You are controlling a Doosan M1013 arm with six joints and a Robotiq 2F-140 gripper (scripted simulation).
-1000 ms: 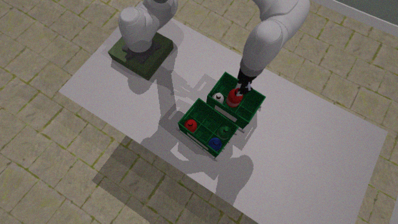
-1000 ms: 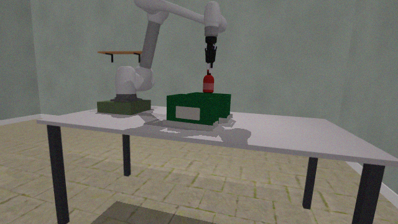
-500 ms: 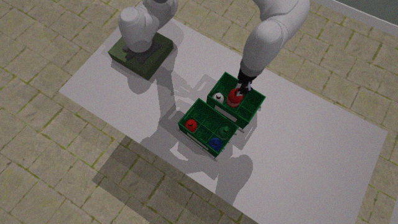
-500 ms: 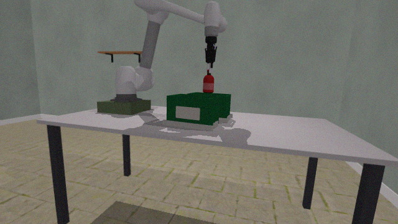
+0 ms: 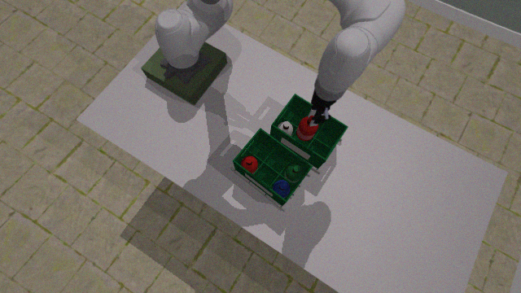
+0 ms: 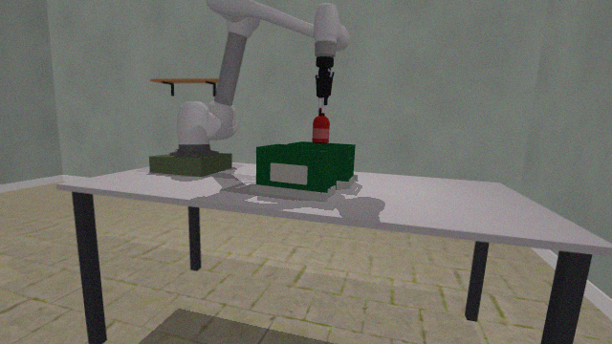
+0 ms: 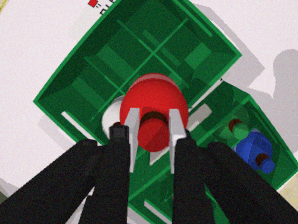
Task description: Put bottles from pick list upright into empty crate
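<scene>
Right now my hand is 9 cm past the white-capped bottle, 1 cm to the left of it and 26 cm above it. Also, from my hand: green-capped bottle: 6 cm ahead, 14 cm to the right, 26 cm below; pick list: 1 cm ahead, 19 cm to the left, 35 cm below; blue bottle: 6 cm ahead, 23 cm to the right, 26 cm below.
</scene>
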